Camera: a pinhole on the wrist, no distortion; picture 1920 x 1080 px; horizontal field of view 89.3 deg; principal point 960.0 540.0 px. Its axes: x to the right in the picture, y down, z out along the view. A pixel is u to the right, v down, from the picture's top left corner.
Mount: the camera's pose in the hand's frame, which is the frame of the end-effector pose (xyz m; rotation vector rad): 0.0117 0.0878 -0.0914 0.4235 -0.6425 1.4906
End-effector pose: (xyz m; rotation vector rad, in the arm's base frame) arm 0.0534 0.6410 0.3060 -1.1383 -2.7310 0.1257
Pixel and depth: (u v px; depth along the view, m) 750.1 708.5 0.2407
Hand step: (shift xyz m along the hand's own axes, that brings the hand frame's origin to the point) -0.0597 -0.1013 0.0553
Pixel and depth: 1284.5 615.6 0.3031
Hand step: -0.0555 -0.0225 0.2018
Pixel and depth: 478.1 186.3 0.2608
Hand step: 0.0758 -0.1816 0.0392
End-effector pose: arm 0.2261 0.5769 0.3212 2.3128 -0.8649 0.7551
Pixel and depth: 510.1 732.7 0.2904
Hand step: -0.0790 -0.1956 0.0396
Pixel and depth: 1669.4 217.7 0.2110
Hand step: 0.0475 0.0711 0.1761
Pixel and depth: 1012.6 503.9 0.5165
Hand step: -0.0388 -0.2157 0.3248
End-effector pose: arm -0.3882 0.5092 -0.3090 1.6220 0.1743 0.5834
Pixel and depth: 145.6 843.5 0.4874
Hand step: -0.1890 -0.5268 0.0065
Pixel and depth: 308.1 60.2 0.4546
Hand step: 0.1847 -0.4468 0.0937
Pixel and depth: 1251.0 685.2 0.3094
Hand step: -0.0785 -0.0319 0.1984
